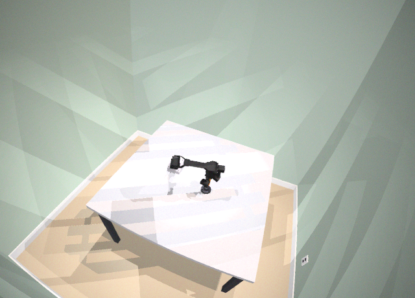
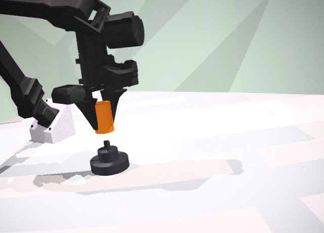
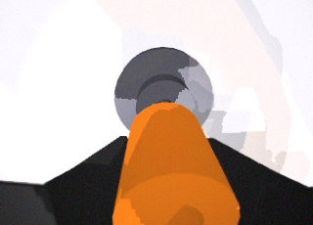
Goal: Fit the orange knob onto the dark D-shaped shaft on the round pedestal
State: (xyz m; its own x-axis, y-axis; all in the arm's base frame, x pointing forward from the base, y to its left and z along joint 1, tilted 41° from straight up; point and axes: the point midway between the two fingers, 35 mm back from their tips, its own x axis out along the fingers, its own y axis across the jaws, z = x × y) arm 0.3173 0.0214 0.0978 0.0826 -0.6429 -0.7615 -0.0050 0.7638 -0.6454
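The dark round pedestal is 6 cm below my gripper tip. The rest, counted from my gripper tip: orange knob: 2 cm above.
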